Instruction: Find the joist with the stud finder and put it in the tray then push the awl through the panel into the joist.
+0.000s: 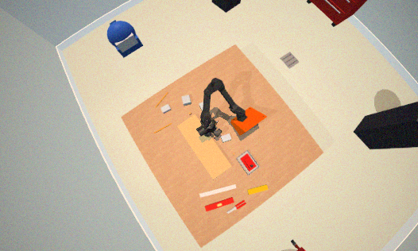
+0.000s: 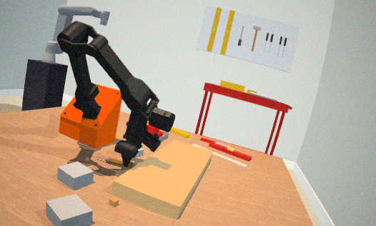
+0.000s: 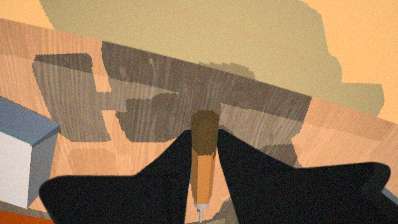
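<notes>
Right now the awl is 60 mm behind my gripper tip and 10 mm to the right of it. Also, from my gripper tip: white strip 410 mm to the left, 310 mm ahead, 10 mm below; grey tray 410 mm to the left, 20 mm behind; stud finder 430 mm to the left, 40 mm above, 20 mm behind.
</notes>
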